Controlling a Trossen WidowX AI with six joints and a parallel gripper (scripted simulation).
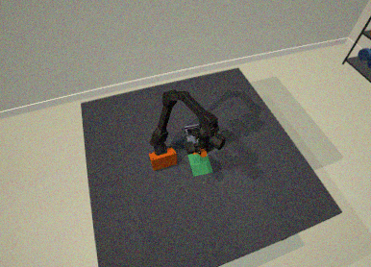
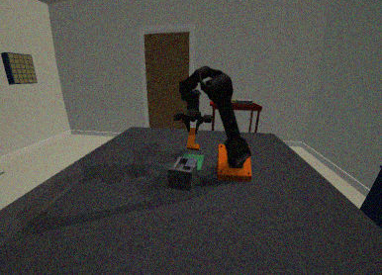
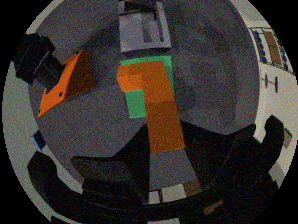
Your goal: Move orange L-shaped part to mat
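Right now my gripper tip is 17 cm above the green mat and 2 cm to the right of it. Round my gripper tip: orange L-shaped part: 3 cm to the left, 3 cm below, 1 cm behind; then grey tray: 17 cm to the left, 16 cm below, 2 cm ahead.
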